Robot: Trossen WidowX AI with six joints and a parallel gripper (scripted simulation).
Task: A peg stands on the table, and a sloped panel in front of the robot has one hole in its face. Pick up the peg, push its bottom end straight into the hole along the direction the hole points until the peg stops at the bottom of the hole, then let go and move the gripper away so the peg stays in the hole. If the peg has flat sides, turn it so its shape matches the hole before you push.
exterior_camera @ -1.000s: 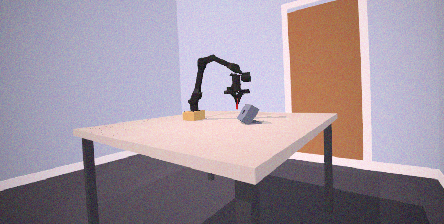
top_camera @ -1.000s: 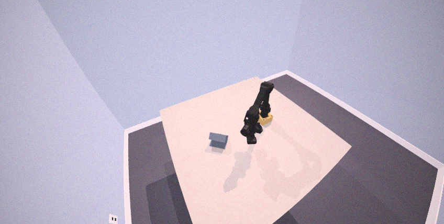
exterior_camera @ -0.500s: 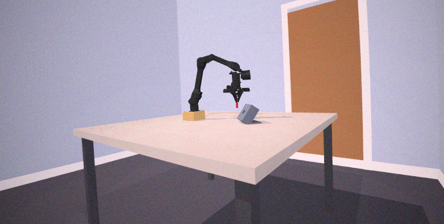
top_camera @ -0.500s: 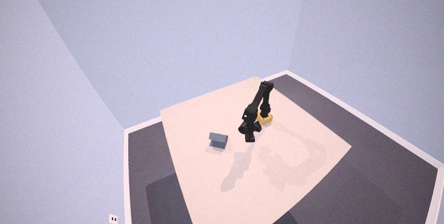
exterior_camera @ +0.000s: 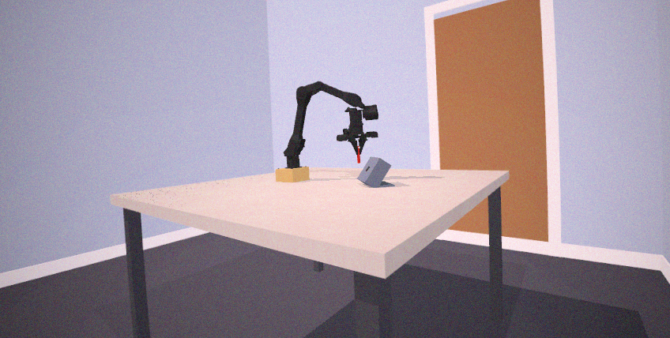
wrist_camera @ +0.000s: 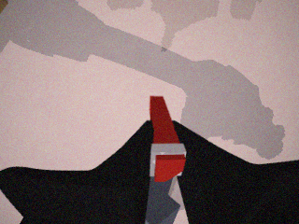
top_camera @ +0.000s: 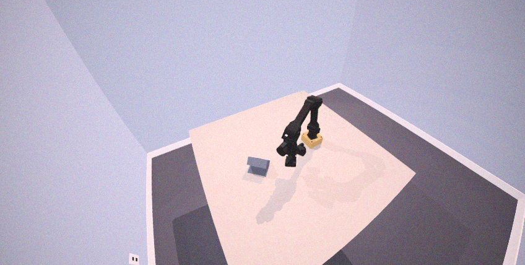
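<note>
My gripper tip is now 180 mm short of the grey sloped panel, 110 mm to the left of it and 60 mm above it. Round my gripper tip: red square peg 20 mm above.
</note>
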